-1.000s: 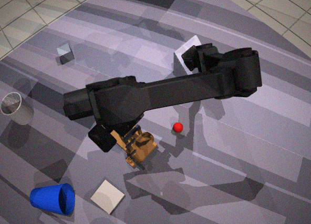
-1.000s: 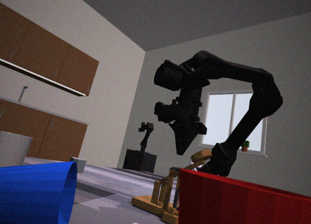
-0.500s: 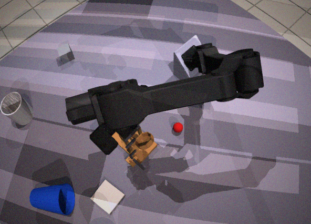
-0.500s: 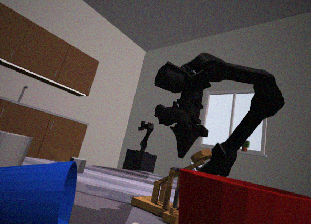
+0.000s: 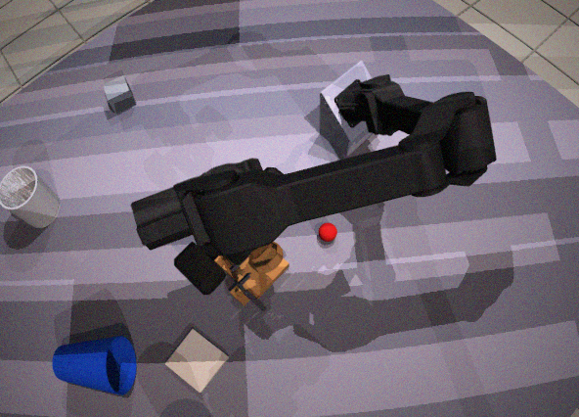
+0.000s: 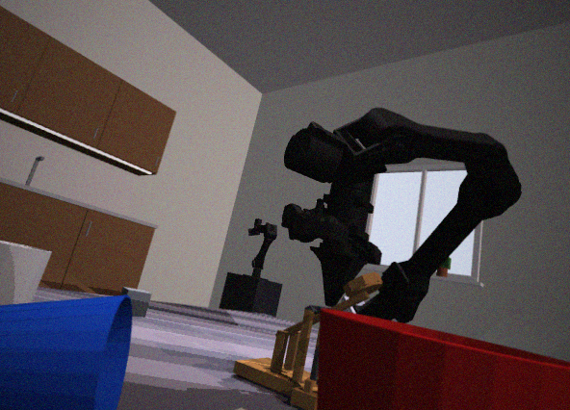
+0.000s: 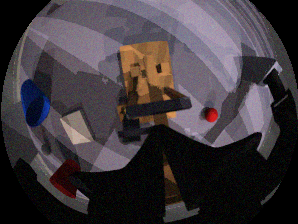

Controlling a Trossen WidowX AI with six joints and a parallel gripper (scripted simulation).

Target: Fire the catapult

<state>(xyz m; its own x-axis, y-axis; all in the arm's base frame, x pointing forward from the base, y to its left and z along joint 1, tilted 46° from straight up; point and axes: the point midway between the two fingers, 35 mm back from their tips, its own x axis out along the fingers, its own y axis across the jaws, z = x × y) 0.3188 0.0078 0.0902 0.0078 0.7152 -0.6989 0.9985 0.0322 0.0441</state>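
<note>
Now: gripper tip 40 mm above the wooden catapult and 10 mm short of it. Also, from my gripper tip: red ball: 130 mm behind, 100 mm below, 40 mm to the left; white tile: 180 mm ahead, 110 mm below, 40 mm to the left; red container: 280 mm ahead, 190 mm to the left, 80 mm below.
</note>
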